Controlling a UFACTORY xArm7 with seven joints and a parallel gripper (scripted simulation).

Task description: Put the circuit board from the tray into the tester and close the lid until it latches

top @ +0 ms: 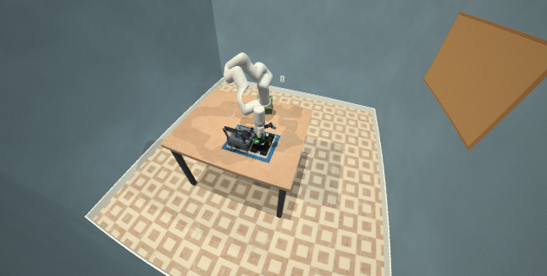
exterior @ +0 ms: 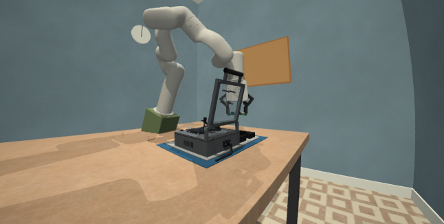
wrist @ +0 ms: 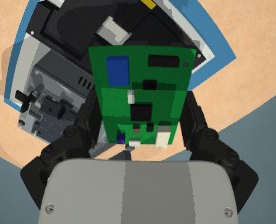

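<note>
The green circuit board lies right at my hand. Round my hand: clear lid 150 mm to the right, 110 mm ahead, 60 mm above; grey tester 130 mm to the right, 10 mm below, 10 mm ahead.
</note>
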